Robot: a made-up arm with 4 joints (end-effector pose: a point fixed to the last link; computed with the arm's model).
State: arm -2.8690 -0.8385 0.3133 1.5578
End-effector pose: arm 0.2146 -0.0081 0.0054 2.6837 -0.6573 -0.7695
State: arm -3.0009 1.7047 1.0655 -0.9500
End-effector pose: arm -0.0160 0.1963 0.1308 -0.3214 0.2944 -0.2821
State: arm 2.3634 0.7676 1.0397 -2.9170
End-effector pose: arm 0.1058 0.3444 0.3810 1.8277 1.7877 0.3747
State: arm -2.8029 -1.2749 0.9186 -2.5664
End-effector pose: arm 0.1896 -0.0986 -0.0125 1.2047 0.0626 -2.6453
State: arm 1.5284 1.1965 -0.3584 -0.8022
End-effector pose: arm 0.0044 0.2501 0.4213 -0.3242 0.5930 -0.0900
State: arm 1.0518 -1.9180 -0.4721 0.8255
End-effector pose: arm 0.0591 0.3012 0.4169 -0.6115 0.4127 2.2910
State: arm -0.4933 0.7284 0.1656 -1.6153
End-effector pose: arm 0.0421 -0.2334 0.4154 1.7866 0.9157 1.9304
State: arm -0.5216 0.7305 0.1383 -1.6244
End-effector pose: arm 0.0395 -0.2357 0.4084 1.7783 0.8855 1.9517
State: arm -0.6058 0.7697 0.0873 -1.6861
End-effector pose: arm 0.0306 -0.2435 0.3848 1.8136 0.7839 2.0429
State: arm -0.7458 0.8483 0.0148 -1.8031
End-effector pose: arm 0.0158 -0.2520 0.3442 1.8862 0.5990 2.1988
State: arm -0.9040 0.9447 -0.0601 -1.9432
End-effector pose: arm -0.0006 -0.2541 0.2984 1.9627 0.3658 2.3691
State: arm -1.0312 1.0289 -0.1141 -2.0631
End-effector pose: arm -0.0134 -0.2505 0.2627 -1.9218 -0.1468 -2.3831
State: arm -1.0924 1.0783 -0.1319 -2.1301
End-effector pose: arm -0.0197 -0.2473 0.2455 -1.8656 -0.0301 -2.3413
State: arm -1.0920 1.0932 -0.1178 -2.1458
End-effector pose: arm -0.0202 -0.2476 0.2443 -1.8527 -0.0096 -2.3197
